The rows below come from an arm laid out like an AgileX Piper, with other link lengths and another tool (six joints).
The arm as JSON. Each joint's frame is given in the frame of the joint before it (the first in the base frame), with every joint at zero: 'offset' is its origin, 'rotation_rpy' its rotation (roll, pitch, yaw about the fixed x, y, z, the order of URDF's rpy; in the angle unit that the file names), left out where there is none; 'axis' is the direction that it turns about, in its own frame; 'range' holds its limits. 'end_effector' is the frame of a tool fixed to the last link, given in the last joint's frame.
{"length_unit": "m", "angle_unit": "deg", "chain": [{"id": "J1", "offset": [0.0, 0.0, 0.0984], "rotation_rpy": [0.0, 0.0, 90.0], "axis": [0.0, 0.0, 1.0], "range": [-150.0, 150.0]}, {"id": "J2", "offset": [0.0, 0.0, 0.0], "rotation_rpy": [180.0, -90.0, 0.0], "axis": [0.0, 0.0, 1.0], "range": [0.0, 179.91]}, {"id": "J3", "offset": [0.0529, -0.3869, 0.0], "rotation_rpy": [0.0, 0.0, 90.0], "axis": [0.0, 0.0, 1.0], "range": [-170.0, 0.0]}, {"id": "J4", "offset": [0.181, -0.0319, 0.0], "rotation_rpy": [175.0, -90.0, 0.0], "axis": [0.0, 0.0, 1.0], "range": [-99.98, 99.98]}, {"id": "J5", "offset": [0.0, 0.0, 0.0], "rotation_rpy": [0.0, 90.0, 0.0], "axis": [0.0, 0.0, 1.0], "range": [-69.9, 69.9]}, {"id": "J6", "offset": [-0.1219, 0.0, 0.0], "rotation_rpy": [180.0, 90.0, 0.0], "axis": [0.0, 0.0, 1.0], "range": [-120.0, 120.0]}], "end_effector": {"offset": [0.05, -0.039, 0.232], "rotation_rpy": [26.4, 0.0, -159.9]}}
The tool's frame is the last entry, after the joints.
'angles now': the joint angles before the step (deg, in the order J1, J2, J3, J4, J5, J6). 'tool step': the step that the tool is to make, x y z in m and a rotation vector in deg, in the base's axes. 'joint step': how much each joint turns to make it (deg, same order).
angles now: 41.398 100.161 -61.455 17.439 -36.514 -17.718
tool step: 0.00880 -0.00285 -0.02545 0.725 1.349 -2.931
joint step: 2.045 2.849 1.848 5.968 -5.031 -2.400
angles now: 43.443 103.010 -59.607 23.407 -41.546 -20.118
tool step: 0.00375 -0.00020 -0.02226 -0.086 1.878 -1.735
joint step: 1.538 1.704 0.857 4.207 -1.783 -1.567
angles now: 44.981 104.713 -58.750 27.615 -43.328 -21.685
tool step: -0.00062 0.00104 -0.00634 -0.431 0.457 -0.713
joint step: 0.985 0.492 0.084 2.324 -0.562 -1.639
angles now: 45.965 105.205 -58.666 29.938 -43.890 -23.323
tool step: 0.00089 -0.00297 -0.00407 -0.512 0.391 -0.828
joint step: 0.345 0.148 0.001 1.811 -0.052 -1.509
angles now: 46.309 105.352 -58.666 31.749 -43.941 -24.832
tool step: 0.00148 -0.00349 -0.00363 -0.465 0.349 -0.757
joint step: 0.115 0.134 -0.001 1.387 0.002 -1.191
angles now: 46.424 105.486 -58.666 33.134 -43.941 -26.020
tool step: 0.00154 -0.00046 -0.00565 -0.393 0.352 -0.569
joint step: 0.308 0.540 0.000 1.137 -0.377 -0.779
